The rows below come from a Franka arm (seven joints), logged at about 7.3 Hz.
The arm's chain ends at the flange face. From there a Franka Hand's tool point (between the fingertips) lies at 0.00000 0.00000 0.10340 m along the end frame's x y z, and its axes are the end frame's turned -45 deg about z.
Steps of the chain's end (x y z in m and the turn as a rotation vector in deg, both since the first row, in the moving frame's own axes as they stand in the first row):
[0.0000, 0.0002, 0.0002, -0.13, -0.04, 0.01]
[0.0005, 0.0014, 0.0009, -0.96, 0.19, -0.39]
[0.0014, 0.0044, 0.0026, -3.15, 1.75, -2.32]
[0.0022, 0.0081, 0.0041, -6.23, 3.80, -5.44]
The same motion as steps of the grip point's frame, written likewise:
[-0.0004, 0.0003, 0.0002, -0.06, -0.12, 0.01]
[-0.0016, 0.0028, 0.0009, -0.81, -0.54, -0.39]
[-0.0038, 0.0104, 0.0024, -3.46, -0.99, -2.32]
[-0.0067, 0.0202, 0.0033, -7.09, -1.72, -5.44]

